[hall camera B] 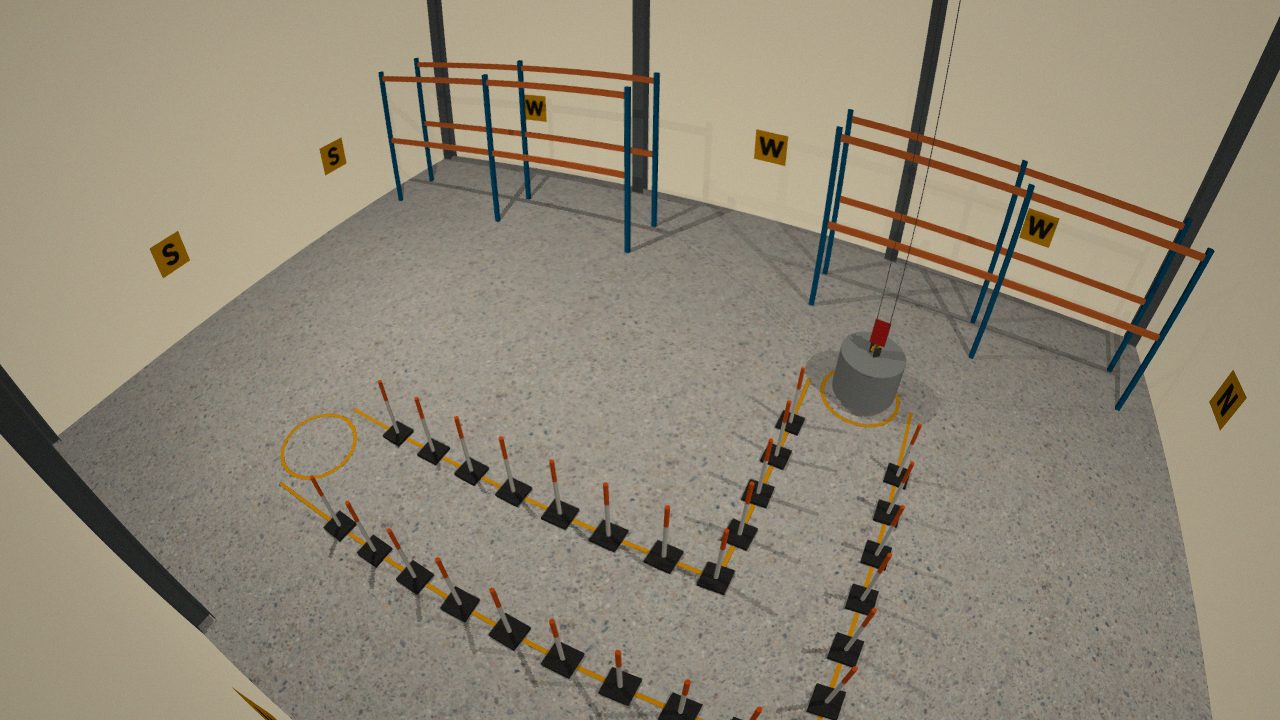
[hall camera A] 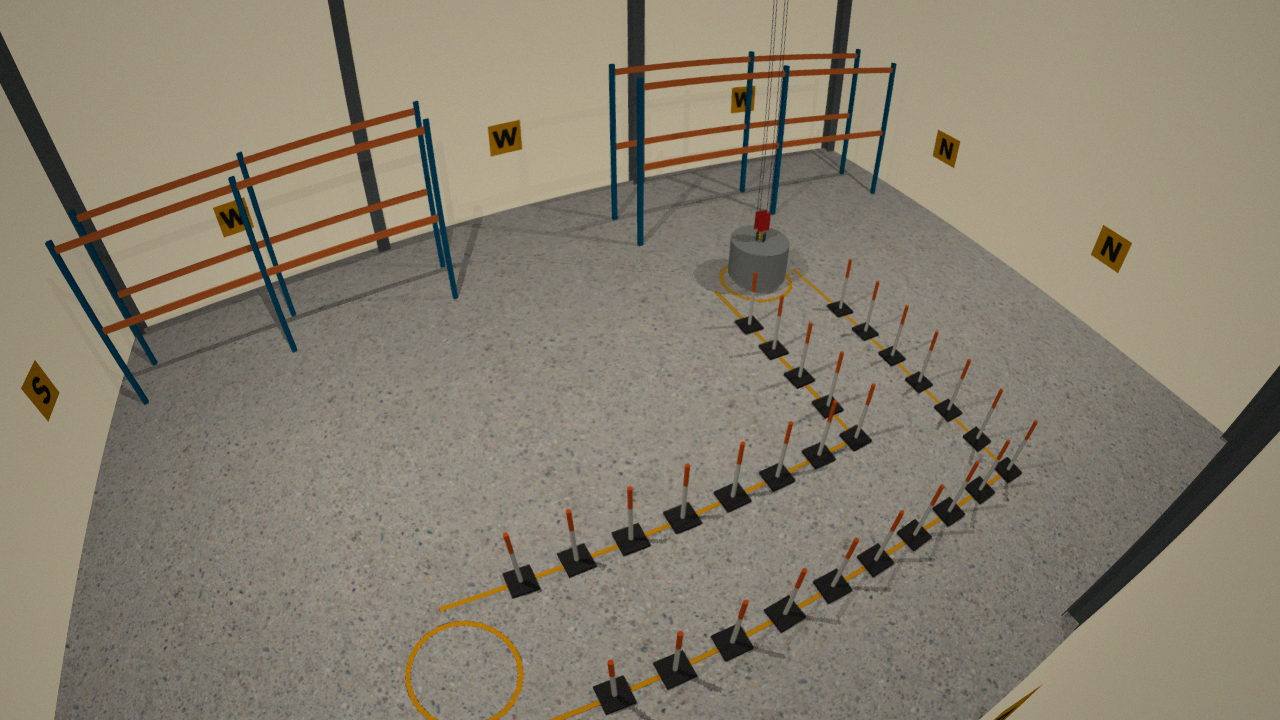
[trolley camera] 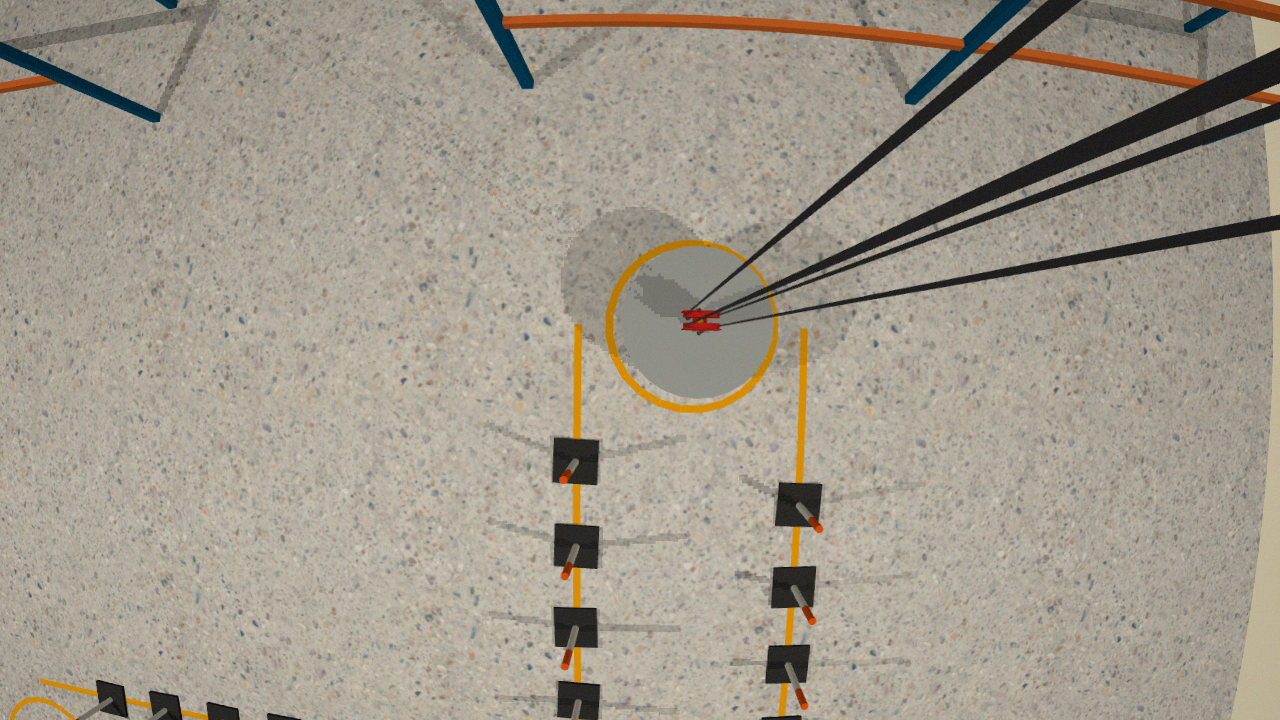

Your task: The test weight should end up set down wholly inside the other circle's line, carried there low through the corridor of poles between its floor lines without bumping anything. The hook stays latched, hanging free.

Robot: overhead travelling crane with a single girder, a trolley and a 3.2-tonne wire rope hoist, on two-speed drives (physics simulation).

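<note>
The test weight [hall camera A: 758, 264] [hall camera B: 866, 380] [trolley camera: 662, 362], a grey cylinder, hangs upright and low over the near circle [hall camera A: 756, 300] [hall camera B: 863, 425] [trolley camera: 691, 409]. The gap beneath it is small and hard to judge. My hook [hall camera A: 760, 235] [hall camera B: 875, 349] [trolley camera: 700, 320] is shut on the weight at its top centre, under the red block; its latch is too small to see. The other circle [hall camera A: 407, 673] [hall camera B: 281, 445] [trolley camera: 37, 700] lies at the corridor's far end. Orange-tipped poles [hall camera A: 685, 488] [hall camera B: 607, 512] on black bases line the L-shaped corridor along its yellow floor lines [hall camera A: 472, 599] [trolley camera: 577, 394].
A blue and orange rack [hall camera A: 640, 161] [hall camera B: 1002, 272] stands behind the weight, near the N wall. Another rack [hall camera A: 264, 268] [hall camera B: 627, 170] stands along the W wall, toward the S side. The corridor bends between two pole rows.
</note>
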